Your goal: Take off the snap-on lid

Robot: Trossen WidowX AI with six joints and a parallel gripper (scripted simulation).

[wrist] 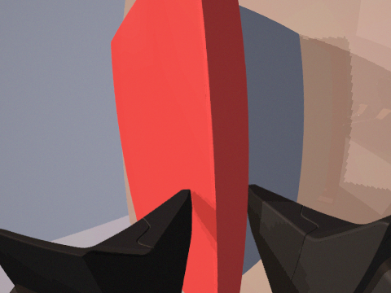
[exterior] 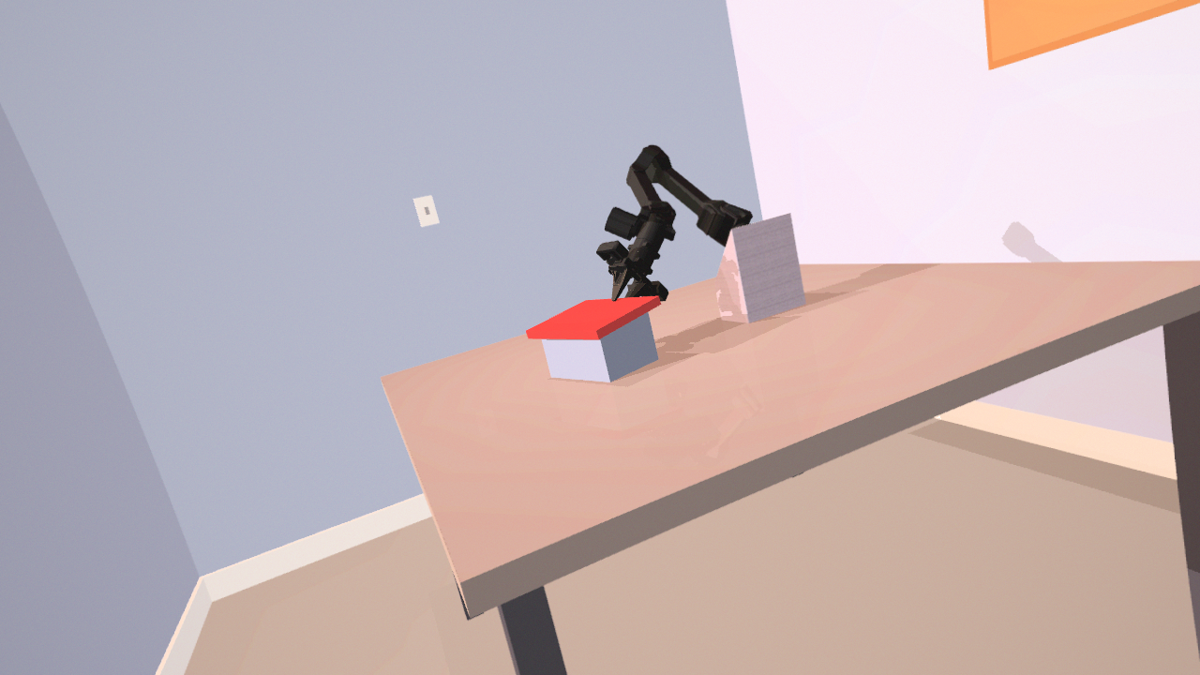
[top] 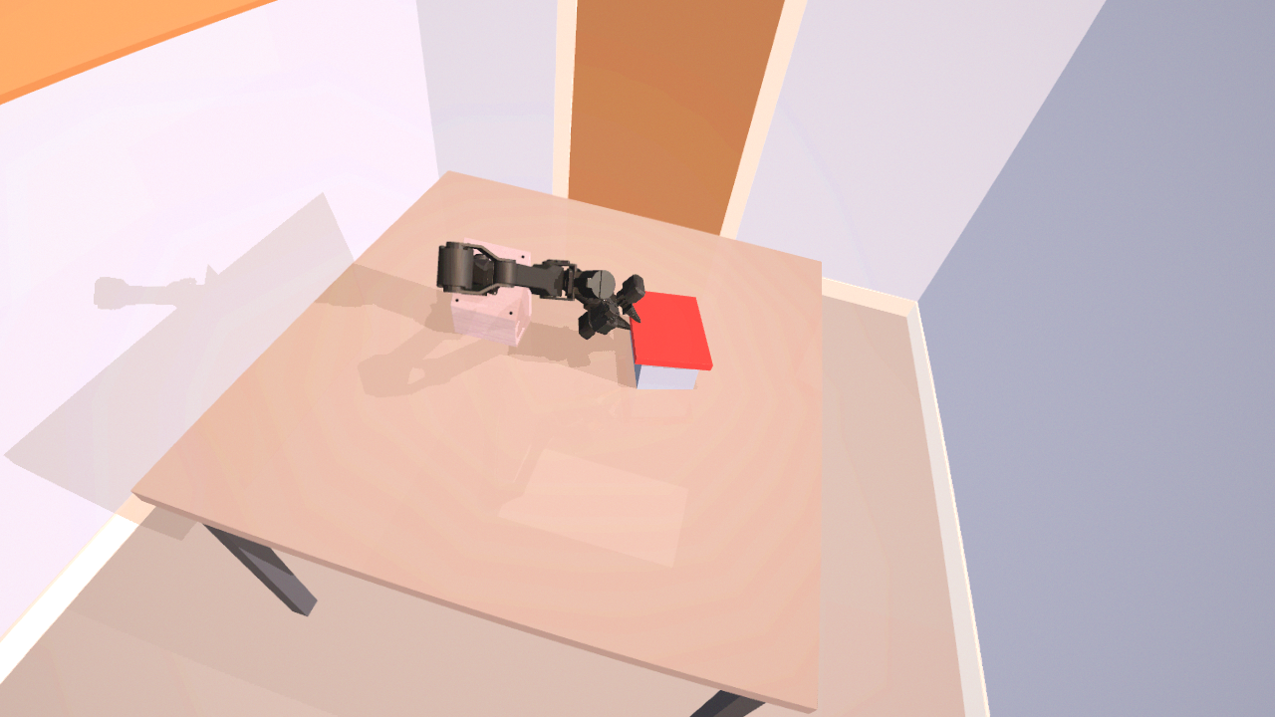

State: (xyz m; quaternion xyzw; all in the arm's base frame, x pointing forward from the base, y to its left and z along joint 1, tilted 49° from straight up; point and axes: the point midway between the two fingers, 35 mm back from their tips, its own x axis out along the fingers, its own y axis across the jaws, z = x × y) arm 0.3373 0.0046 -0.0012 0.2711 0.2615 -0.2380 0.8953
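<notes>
Now: gripper tip 70 mm short of the red lid and 20 mm to the right of it. Round my gripper tip: grey storage box (70 mm ahead, 60 mm below, 20 mm to the left).
</notes>
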